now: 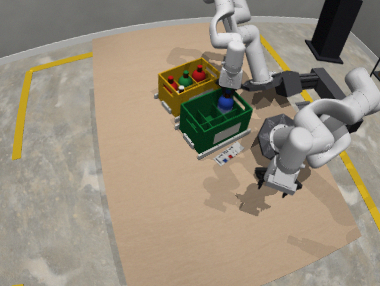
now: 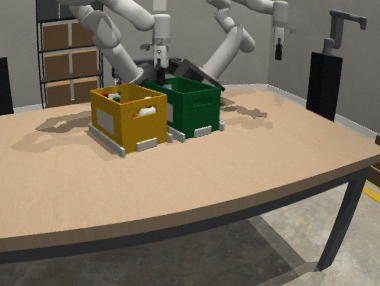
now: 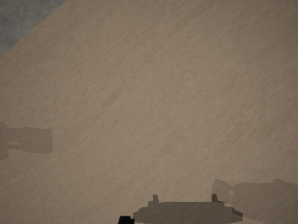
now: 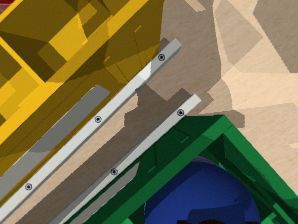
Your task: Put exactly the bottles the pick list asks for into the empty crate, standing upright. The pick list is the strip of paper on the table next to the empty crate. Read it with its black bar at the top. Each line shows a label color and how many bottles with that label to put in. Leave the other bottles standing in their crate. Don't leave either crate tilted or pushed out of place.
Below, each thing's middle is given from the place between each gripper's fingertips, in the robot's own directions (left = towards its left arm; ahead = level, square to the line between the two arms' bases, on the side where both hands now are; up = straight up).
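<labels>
From my left hand: yellow crate [image 2: 115, 120], 71 cm to the right, 21 cm ahead, 22 cm below; green crate [image 1: 203, 139], 48 cm to the right, 11 cm ahead, 22 cm below.
From my right hand: green crate, 8 cm to the left, 6 cm ahead, 10 cm below; yellow crate, 14 cm to the right, 16 cm ahead, 10 cm below.
</labels>
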